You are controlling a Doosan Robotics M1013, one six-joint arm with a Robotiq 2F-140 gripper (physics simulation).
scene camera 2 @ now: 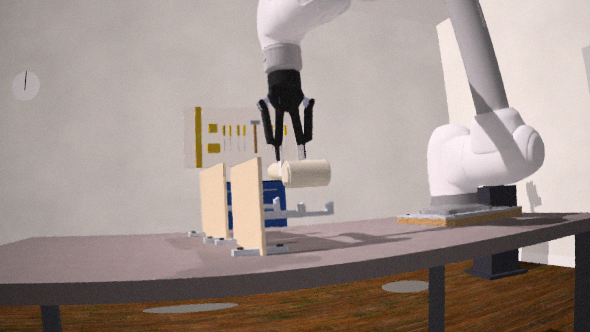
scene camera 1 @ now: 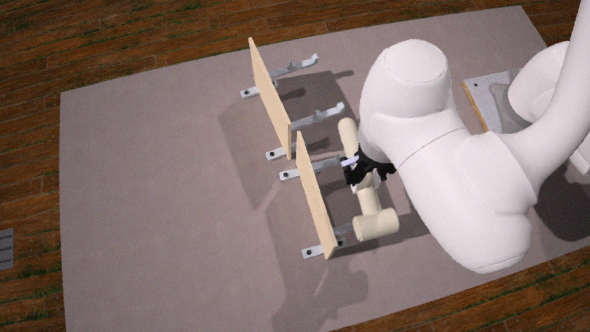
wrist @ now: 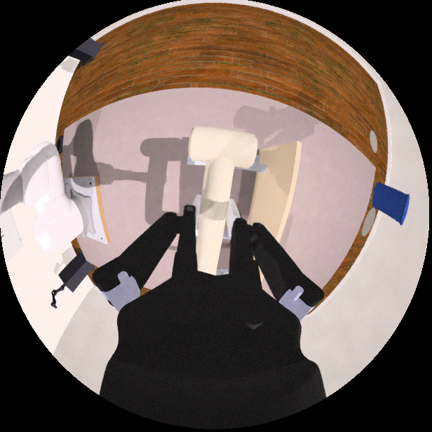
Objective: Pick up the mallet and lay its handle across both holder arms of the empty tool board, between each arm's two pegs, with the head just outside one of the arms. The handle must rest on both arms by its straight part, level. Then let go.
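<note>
The cream mallet [scene camera 1: 376, 224] [scene camera 2: 309, 173] [wrist: 222, 146] hangs about level, well above the arms of the nearer board. My gripper [scene camera 1: 366, 181] [scene camera 2: 290, 158] [wrist: 213, 204] is shut on its handle, pointing down. The nearer tool board [scene camera 1: 314, 200] [scene camera 2: 247, 210] [wrist: 275, 192] stands upright; no tool shows on it. One holder arm [scene camera 1: 344, 229] [scene camera 2: 310, 213] [wrist: 259, 164] is partly hidden by the mallet head in scene camera 1 and the wrist view. Its other holder arm [scene camera 1: 322, 165] ends near the gripper in scene camera 1, its tip hidden there.
A second upright board [scene camera 1: 270, 95] [scene camera 2: 213, 200] stands beyond the nearer one, with two holder arms, one [scene camera 1: 295, 66] far and one [scene camera 1: 320, 118] close to the handle end in scene camera 1. The robot base plate [scene camera 1: 475, 97] [scene camera 2: 460, 216] [wrist: 102, 215] lies on the table [scene camera 1: 150, 200].
</note>
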